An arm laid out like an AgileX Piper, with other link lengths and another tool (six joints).
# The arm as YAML. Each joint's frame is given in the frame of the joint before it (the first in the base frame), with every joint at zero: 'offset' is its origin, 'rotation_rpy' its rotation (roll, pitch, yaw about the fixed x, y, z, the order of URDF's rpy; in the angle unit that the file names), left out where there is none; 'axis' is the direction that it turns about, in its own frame. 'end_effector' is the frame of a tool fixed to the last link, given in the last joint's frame.
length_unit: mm
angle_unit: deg
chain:
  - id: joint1
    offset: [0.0, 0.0, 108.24]
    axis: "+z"
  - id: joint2
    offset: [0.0, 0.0, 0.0]
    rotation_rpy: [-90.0, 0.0, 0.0]
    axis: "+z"
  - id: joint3
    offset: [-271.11, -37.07, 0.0]
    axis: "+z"
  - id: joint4
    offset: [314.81, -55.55, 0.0]
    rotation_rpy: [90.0, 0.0, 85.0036]
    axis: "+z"
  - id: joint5
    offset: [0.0, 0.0, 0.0]
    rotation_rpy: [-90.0, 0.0, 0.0]
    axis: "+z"
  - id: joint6
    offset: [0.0, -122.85, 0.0]
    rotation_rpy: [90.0, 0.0, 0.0]
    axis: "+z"
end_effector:
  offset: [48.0, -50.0, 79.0]
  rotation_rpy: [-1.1, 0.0, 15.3]
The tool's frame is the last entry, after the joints.
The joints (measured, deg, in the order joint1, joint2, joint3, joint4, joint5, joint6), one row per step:
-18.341, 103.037, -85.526, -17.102, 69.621, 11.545
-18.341, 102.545, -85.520, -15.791, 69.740, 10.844
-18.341, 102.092, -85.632, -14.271, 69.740, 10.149
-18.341, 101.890, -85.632, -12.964, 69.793, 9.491
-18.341, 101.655, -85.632, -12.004, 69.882, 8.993
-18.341, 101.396, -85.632, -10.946, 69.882, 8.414
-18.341, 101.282, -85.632, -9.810, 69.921, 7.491
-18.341, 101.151, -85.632, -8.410, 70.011, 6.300
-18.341, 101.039, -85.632, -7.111, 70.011, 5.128
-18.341, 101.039, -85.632, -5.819, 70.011, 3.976
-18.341, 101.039, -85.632, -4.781, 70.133, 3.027
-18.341, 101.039, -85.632, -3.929, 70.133, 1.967
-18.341, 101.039, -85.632, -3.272, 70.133, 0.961
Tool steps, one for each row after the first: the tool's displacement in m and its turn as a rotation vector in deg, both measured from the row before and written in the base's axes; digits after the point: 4 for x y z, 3 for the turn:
0.0006, 0.0037, 0.0015, 1.052, -0.544, 0.356
0.0016, 0.0042, 0.0015, 1.186, -0.810, 0.356
0.0010, 0.0037, -0.0004, 1.113, -0.374, 0.363
0.0006, 0.0028, 0.0004, 0.800, -0.315, 0.277
0.0010, 0.0029, 0.0004, 0.849, -0.440, 0.361
0.0012, 0.0029, -0.0005, 0.938, -0.226, 0.679
0.0014, 0.0035, -0.0006, 1.158, -0.242, 0.890
0.0017, 0.0031, -0.0006, 1.038, -0.305, 0.910
0.0017, 0.0031, -0.0013, 1.061, -0.223, 0.896
0.0010, 0.0027, -0.0009, 0.882, -0.077, 0.734
0.0013, 0.0018, -0.0007, 0.653, -0.137, 0.889
0.0012, 0.0012, -0.0005, 0.475, -0.095, 0.872

